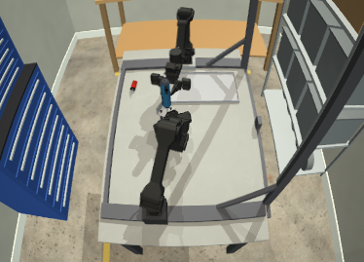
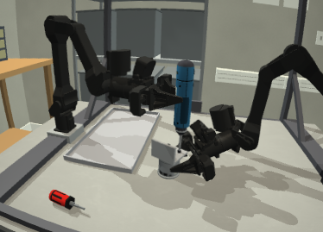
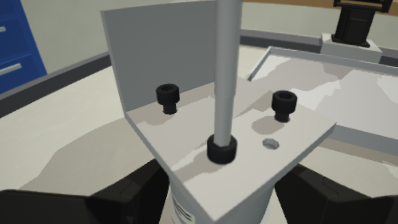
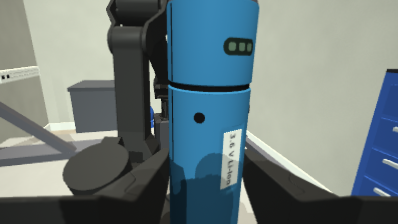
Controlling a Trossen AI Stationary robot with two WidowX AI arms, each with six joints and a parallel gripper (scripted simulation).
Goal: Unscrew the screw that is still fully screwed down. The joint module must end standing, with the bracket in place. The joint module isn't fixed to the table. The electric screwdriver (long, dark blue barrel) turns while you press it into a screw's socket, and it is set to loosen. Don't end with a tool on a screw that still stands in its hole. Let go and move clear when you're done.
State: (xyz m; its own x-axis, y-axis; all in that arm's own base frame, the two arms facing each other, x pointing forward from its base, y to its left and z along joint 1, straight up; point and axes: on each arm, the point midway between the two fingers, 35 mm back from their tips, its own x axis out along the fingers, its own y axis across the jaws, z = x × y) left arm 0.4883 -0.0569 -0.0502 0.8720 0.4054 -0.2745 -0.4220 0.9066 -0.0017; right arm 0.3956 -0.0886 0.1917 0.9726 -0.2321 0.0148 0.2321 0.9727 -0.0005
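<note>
The screw is 30 mm above my left hand. The rest, counted from my left hand: joint module 10 mm ahead, 20 mm to the right, 10 mm below; grey l-shaped bracket 20 mm ahead, 20 mm to the right, 30 mm above; grey bit 50 mm above.
</note>
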